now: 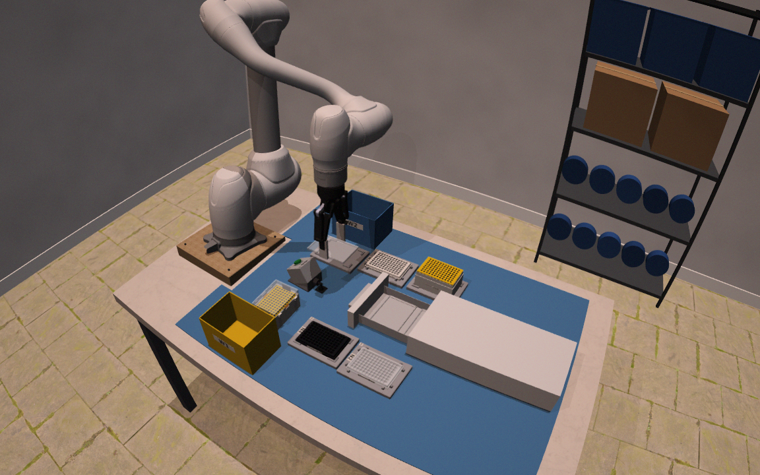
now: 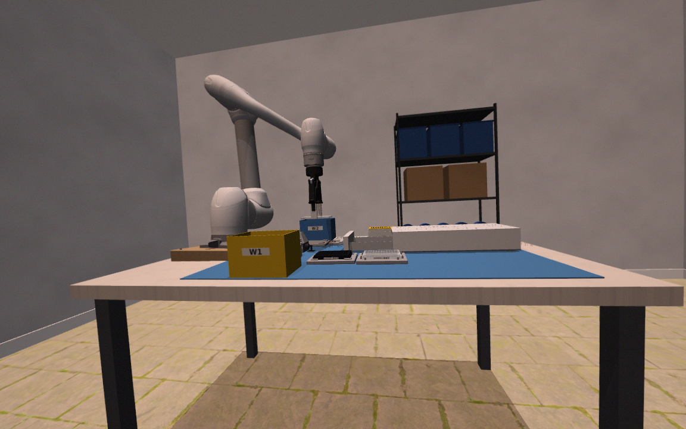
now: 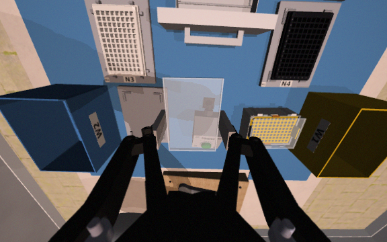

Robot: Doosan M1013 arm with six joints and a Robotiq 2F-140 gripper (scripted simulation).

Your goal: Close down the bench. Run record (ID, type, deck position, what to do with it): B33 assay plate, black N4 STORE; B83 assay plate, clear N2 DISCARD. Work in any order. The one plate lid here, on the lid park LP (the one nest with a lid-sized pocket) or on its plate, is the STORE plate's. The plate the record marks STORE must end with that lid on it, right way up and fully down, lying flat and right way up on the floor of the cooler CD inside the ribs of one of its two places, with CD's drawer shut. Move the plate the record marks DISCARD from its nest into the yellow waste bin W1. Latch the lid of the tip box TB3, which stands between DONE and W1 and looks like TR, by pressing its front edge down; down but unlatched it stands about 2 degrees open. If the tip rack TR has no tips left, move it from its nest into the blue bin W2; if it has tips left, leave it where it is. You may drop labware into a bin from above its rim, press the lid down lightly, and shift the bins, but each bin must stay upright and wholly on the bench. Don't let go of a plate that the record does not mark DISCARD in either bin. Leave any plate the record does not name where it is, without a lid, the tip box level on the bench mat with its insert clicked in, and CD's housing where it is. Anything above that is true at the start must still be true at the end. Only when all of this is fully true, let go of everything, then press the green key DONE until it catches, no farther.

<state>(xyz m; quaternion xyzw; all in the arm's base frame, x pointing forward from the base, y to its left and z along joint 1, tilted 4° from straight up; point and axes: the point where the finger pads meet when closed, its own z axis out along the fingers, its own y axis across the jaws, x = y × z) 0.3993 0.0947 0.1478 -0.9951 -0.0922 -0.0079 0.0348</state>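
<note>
Now: the black plate 15 cm ahead of my hand, 20 cm to the right of it and 15 cm below it. Also, from my hand: lid park LP 8 cm behind, 11 cm to the left, 16 cm below; white plate 8 cm ahead, 17 cm to the left, 15 cm below; clear plate lid 2 cm below.
</note>
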